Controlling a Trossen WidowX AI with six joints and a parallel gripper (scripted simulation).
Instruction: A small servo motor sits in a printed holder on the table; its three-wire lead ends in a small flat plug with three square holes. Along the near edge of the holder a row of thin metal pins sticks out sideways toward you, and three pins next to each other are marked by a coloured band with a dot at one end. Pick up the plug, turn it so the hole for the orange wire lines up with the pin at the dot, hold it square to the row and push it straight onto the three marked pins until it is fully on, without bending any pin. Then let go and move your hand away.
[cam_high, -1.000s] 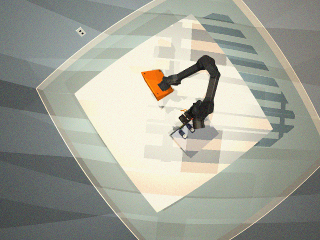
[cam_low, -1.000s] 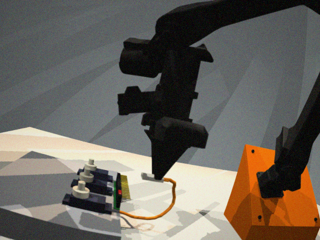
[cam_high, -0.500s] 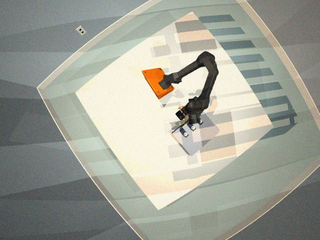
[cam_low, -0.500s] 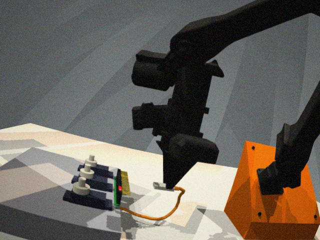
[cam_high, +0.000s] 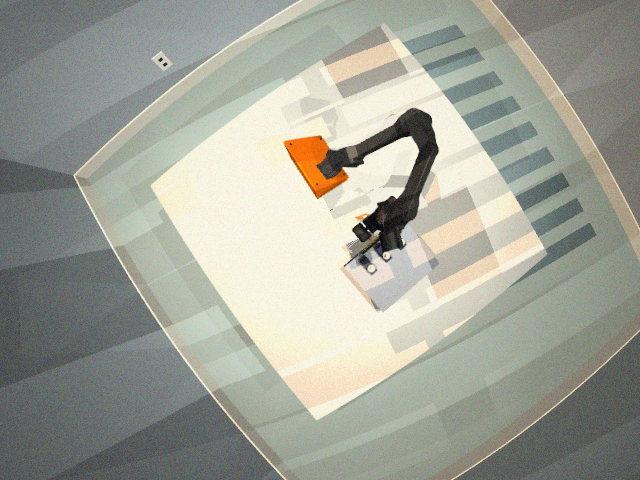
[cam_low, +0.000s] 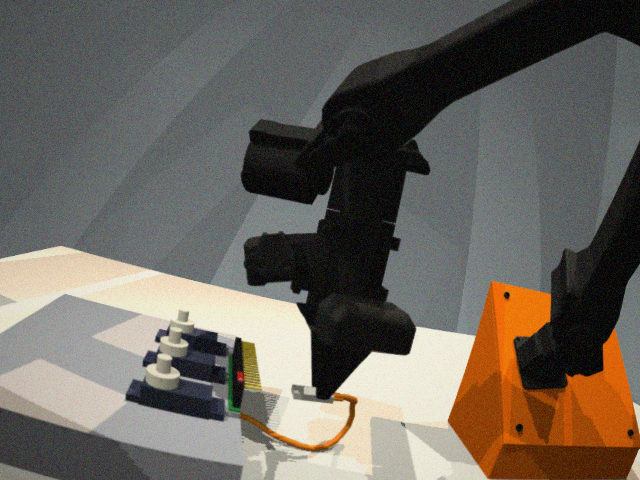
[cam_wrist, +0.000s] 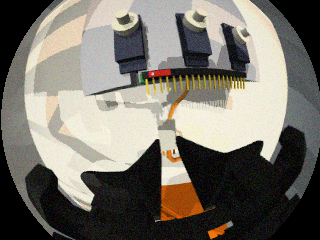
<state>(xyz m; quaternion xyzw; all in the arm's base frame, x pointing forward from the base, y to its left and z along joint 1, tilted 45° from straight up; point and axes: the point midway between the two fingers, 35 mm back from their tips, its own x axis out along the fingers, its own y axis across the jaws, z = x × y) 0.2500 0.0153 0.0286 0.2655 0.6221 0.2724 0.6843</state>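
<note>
Right now my gripper tip is 7 cm short of the red band. The rest, counted from my gripper tip: holder plate: 23 cm ahead, 4 cm to the right, 4 cm below.
</note>
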